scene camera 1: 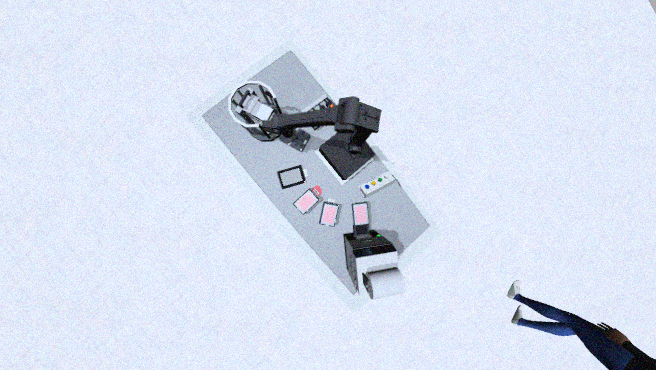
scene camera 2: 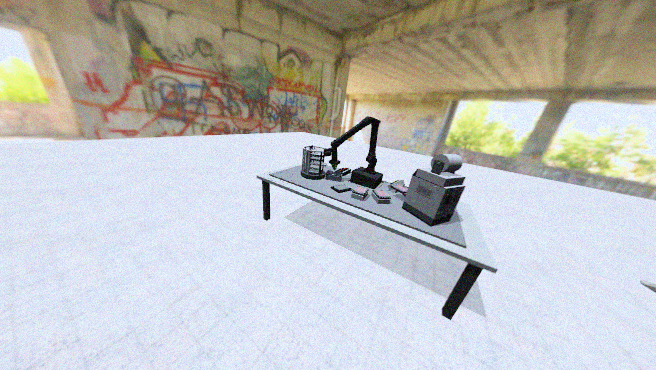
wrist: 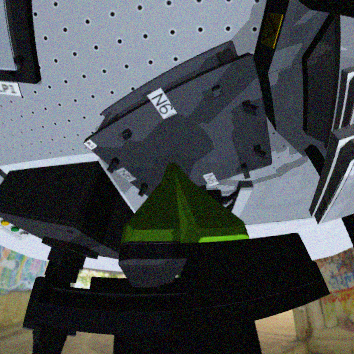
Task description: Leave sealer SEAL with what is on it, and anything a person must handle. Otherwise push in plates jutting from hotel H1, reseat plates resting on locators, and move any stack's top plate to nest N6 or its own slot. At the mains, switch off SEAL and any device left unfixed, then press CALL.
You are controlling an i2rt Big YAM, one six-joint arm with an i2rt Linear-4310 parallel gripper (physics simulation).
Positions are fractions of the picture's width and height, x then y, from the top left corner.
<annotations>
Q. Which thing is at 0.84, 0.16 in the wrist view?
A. A round plate hotel.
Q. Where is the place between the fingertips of my gripper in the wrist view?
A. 0.48, 0.48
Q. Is my gripper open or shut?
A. Shut.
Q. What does my gripper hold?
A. Nothing.
</annotations>
